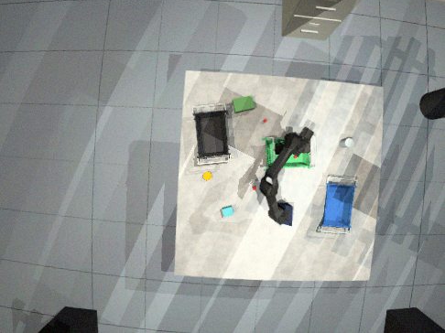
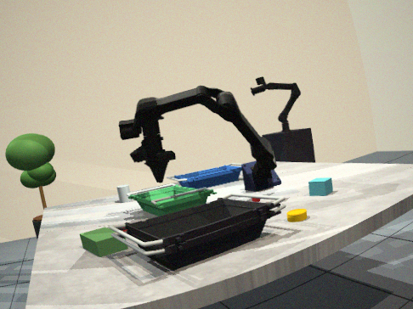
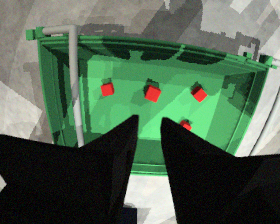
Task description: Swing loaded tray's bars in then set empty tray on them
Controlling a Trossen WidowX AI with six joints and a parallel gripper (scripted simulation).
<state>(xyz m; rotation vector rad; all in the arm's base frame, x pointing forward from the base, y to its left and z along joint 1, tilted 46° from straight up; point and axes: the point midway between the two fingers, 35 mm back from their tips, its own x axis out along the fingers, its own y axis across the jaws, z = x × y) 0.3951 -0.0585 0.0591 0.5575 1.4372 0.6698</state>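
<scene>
Right now the blue tray is 340 mm behind my gripper tip, 350 mm to the right of it and 60 mm below it. The rest, counted from my gripper tip: yellow disc: 180 mm behind, 460 mm to the left, 90 mm below; then green block: 260 mm ahead, 260 mm to the left, 80 mm below; then grey cylinder: 50 mm ahead, 390 mm to the right, 70 mm below.
</scene>
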